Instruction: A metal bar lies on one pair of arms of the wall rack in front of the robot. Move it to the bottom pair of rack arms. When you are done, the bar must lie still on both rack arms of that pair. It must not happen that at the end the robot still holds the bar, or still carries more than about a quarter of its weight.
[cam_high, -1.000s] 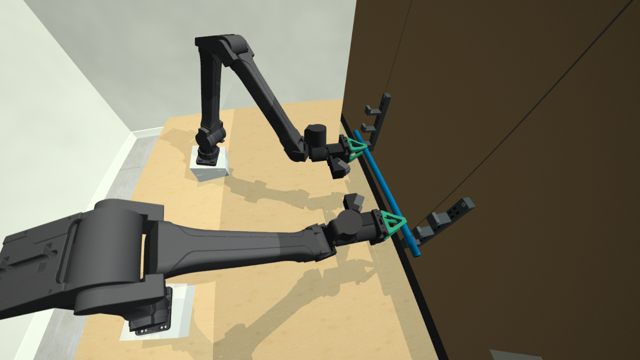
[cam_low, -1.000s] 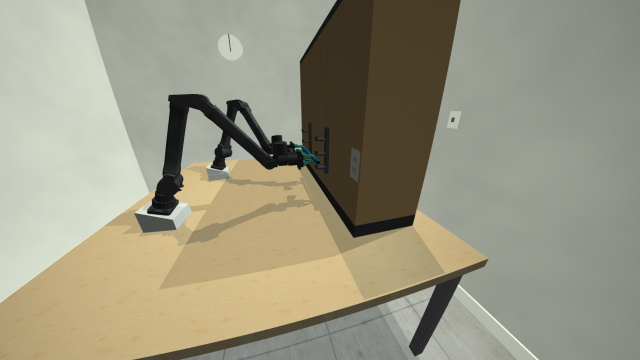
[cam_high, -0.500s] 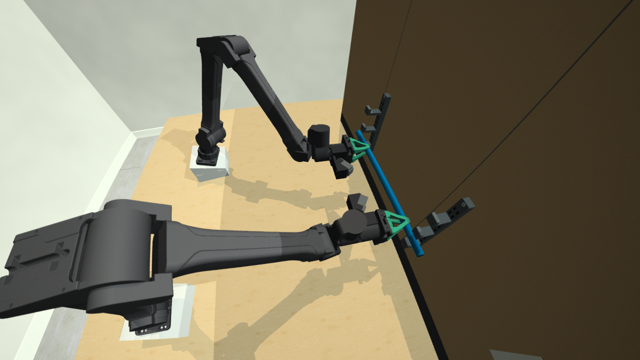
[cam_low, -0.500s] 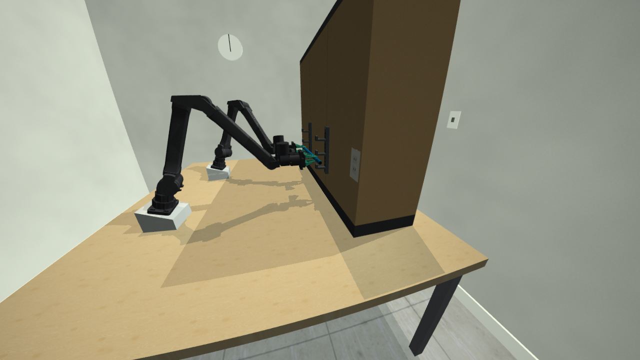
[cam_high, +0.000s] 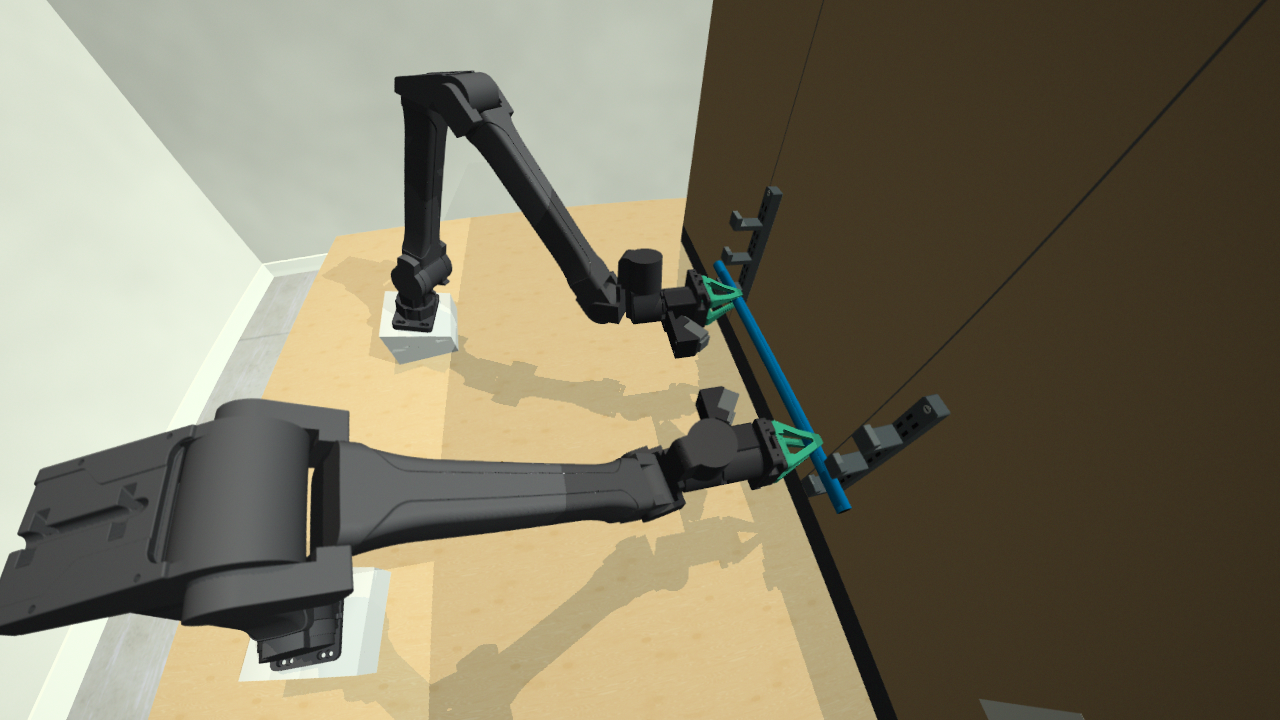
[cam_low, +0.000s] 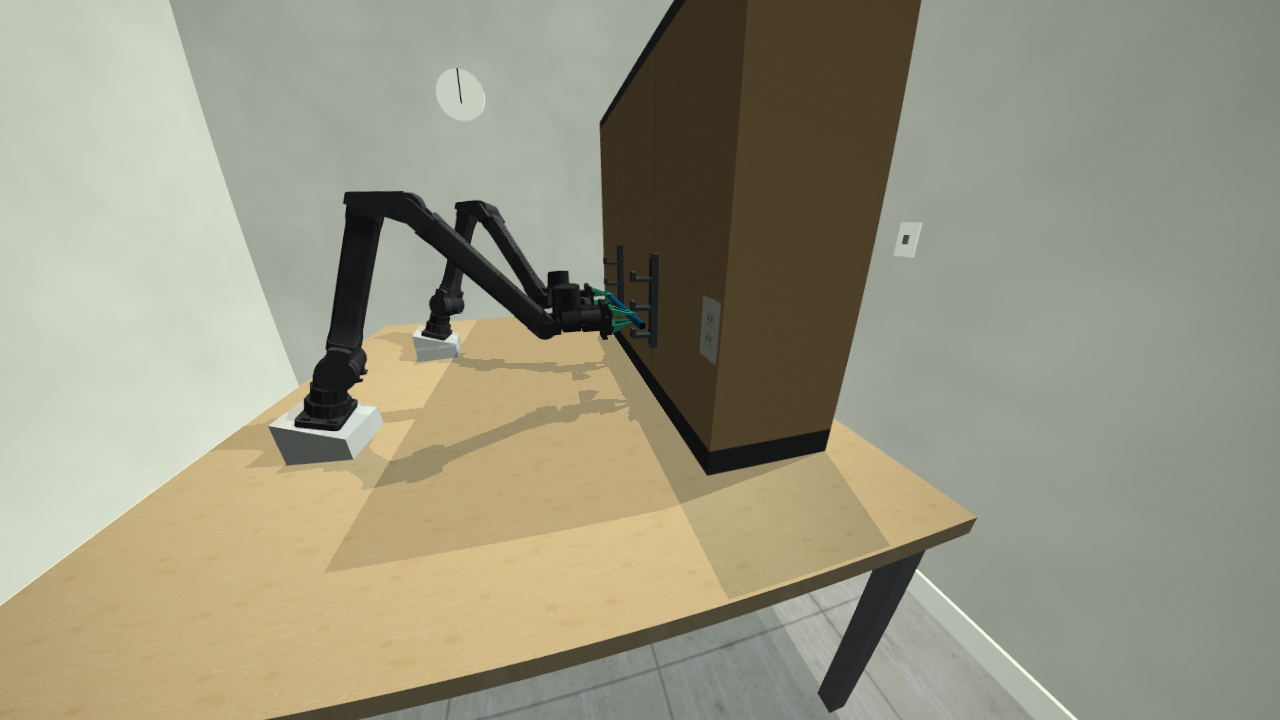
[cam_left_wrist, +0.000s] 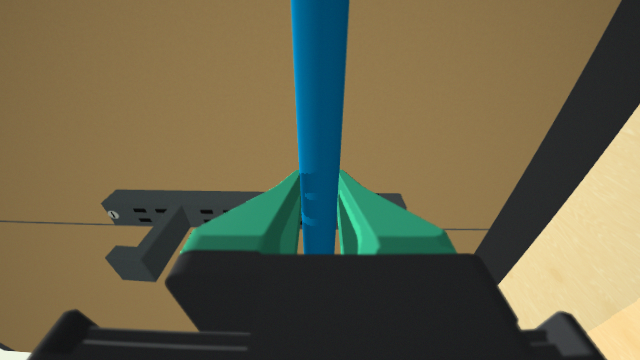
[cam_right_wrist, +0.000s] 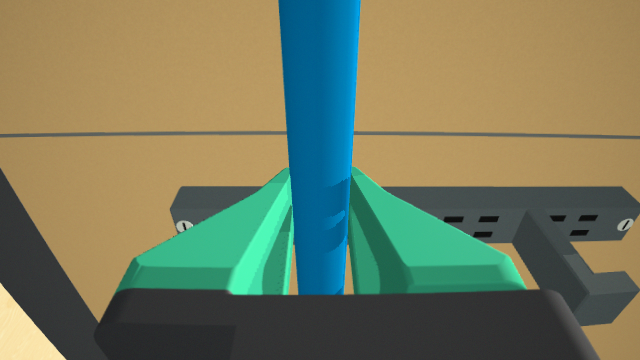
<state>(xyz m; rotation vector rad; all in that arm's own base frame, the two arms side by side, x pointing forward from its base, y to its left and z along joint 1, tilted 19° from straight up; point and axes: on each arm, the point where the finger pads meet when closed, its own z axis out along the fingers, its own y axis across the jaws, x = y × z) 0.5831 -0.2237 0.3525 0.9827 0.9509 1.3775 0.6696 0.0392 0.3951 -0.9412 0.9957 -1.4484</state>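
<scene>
The blue metal bar is 15 cm to the left of my right hand and 3 cm behind it. Round my right hand: black plinth 21 cm below, 20 cm to the left, 3 cm ahead; then tall brown cabinet 22 cm to the left, 21 cm above, 17 cm ahead.
</scene>
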